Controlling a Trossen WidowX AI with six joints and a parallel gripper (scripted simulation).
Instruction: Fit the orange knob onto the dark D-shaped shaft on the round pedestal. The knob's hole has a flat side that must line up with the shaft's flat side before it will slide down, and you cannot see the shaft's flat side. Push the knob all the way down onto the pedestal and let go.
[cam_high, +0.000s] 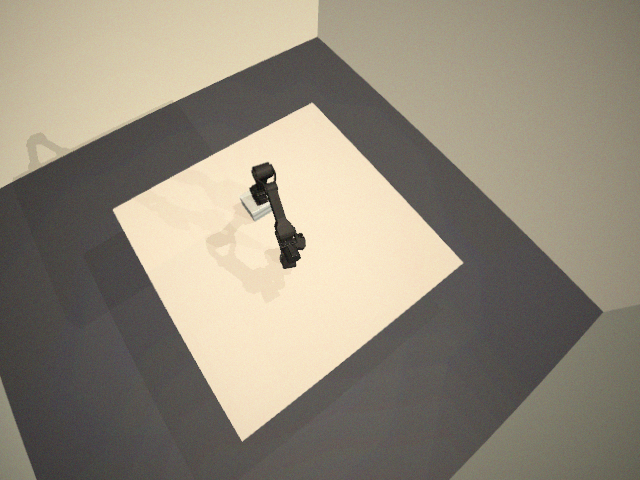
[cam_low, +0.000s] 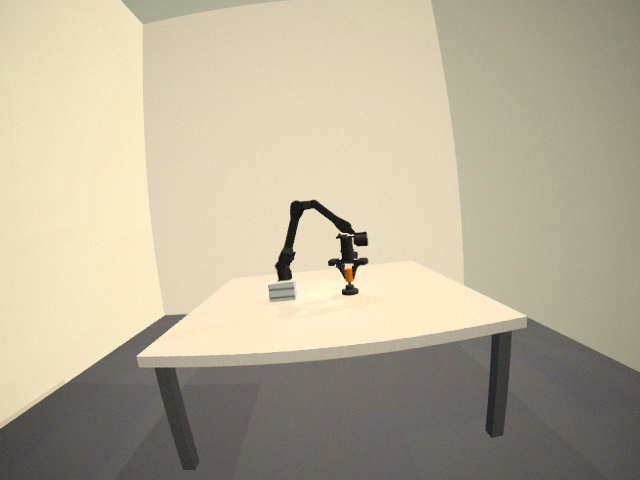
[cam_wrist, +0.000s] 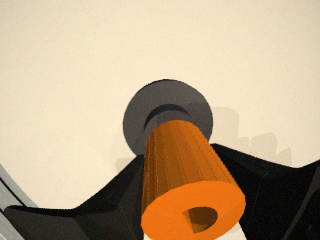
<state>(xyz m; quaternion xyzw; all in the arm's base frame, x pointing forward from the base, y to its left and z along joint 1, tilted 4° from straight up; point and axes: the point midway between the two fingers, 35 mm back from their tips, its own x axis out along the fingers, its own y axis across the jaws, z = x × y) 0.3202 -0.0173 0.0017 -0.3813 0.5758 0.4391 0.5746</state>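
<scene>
My gripper tip is 2 cm below the orange knob. Also, from my gripper tip: round pedestal (4 cm below).
</scene>
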